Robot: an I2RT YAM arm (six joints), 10 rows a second.
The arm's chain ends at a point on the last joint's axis. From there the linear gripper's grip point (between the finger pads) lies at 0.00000 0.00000 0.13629 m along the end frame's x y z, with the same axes.
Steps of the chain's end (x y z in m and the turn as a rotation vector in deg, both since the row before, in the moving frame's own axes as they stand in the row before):
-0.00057 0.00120 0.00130 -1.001 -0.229 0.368
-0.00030 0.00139 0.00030 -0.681 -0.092 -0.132
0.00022 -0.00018 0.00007 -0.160 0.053 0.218
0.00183 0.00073 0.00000 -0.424 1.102 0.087
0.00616 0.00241 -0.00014 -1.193 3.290 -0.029
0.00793 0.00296 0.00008 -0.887 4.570 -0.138
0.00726 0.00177 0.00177 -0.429 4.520 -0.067
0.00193 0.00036 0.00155 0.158 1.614 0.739
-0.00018 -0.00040 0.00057 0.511 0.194 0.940
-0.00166 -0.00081 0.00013 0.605 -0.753 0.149
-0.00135 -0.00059 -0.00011 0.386 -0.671 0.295
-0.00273 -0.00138 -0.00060 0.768 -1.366 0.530
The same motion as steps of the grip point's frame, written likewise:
-0.00112 0.00358 0.00128 -1.001 -0.229 0.368
-0.00052 0.00301 0.00029 -0.681 -0.092 -0.132
0.00035 0.00020 0.00007 -0.160 0.053 0.218
0.00445 0.00174 -0.00003 -0.424 1.102 0.087
0.01398 0.00524 -0.00039 -1.193 3.290 -0.029
0.01879 0.00505 -0.00037 -0.887 4.570 -0.138
0.01800 0.00278 0.00134 -0.429 4.520 -0.067
0.00577 0.00001 0.00150 0.158 1.614 0.739
0.00029 -0.00161 0.00056 0.511 0.194 0.940
-0.00345 -0.00225 0.00011 0.605 -0.753 0.149
-0.00294 -0.00151 -0.00012 0.386 -0.671 0.295
-0.00597 -0.00322 -0.00065 0.768 -1.366 0.530

